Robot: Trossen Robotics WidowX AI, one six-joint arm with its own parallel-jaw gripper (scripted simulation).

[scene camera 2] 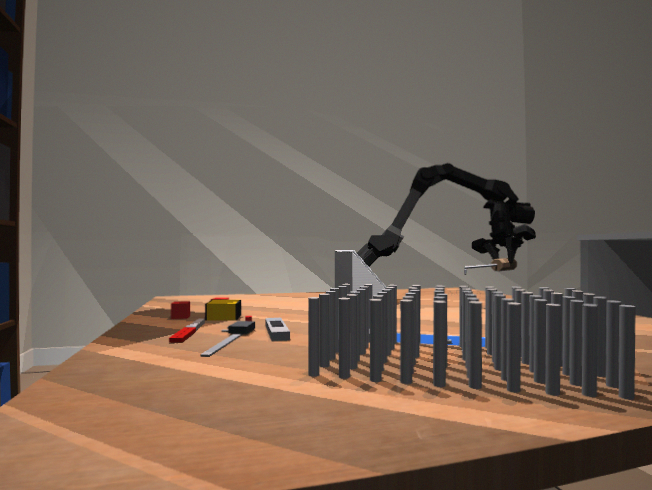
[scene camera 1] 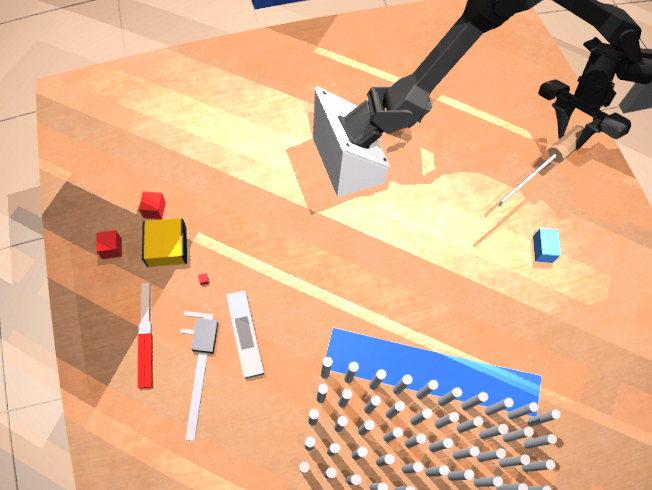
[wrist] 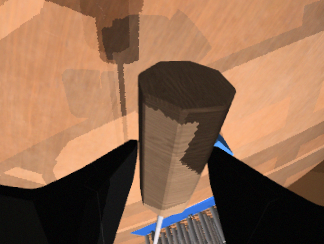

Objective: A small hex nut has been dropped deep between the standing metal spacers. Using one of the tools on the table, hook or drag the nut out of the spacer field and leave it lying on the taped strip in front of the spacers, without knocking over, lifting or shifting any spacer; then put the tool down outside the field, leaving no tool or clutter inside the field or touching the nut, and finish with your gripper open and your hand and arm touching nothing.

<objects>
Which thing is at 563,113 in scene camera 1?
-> The gripper.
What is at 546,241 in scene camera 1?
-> A light blue cube.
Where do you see a yellow box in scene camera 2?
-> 216,310
</objects>
